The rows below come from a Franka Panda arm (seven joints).
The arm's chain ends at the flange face. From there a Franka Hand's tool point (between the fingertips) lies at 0.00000 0.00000 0.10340 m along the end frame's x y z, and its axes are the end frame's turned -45 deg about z.
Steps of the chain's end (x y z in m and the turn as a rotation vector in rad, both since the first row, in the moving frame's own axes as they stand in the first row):
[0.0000 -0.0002 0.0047 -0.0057 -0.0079 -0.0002]
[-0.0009 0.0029 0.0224 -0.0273 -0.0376 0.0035]
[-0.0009 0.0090 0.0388 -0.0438 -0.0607 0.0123]
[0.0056 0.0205 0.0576 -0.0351 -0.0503 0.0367]
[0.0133 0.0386 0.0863 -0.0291 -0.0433 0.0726]
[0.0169 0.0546 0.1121 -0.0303 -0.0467 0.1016]
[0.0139 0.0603 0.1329 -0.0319 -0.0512 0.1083]
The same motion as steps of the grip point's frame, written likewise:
[-0.0009 -0.0003 0.0047 0.0016 -0.0096 -0.0002]
[-0.0074 0.0007 0.0223 0.0073 -0.0459 0.0035]
[-0.0146 0.0044 0.0385 0.0120 -0.0739 0.0123]
[-0.0168 0.0172 0.0574 0.0107 -0.0604 0.0367]
[-0.0231 0.0355 0.0862 0.0100 -0.0512 0.0726]
[-0.0322 0.0491 0.1119 0.0116 -0.0544 0.1016]
[-0.0388 0.0507 0.1327 0.0136 -0.0588 0.1083]

